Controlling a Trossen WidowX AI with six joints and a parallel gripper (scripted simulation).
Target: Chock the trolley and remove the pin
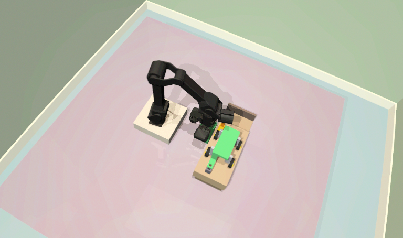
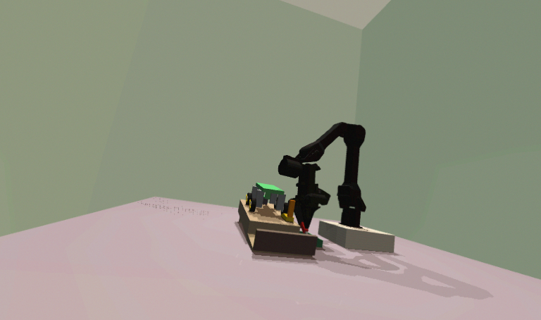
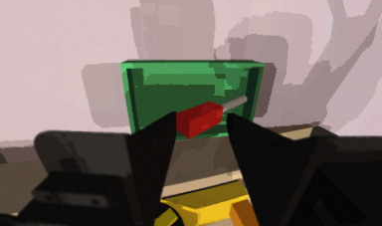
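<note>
My gripper tip is 50 mm above the green tray. From my gripper tip the other things lie so: yellow chock: 60 mm ahead, 40 mm above; red-headed stop pin: 20 mm to the left, 10 mm below; trolley: 110 mm to the right, 100 mm ahead, 70 mm above.
</note>
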